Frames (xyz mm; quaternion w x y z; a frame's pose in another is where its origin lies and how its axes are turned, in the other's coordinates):
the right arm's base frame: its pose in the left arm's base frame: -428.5 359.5 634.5 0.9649 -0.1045 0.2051 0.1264
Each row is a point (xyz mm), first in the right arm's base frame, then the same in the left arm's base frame.
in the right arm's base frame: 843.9 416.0 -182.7
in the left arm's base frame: 130.6 876.5 52.5
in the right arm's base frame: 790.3 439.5 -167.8
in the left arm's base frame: 82.0 891.7 85.0
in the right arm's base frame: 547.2 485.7 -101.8
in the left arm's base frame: -121.7 903.3 239.7
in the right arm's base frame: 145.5 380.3 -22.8
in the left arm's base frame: -417.4 742.8 495.7
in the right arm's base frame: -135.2 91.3 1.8
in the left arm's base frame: -573.5 419.2 679.5
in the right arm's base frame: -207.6 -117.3 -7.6
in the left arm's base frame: -581.2 204.8 732.9
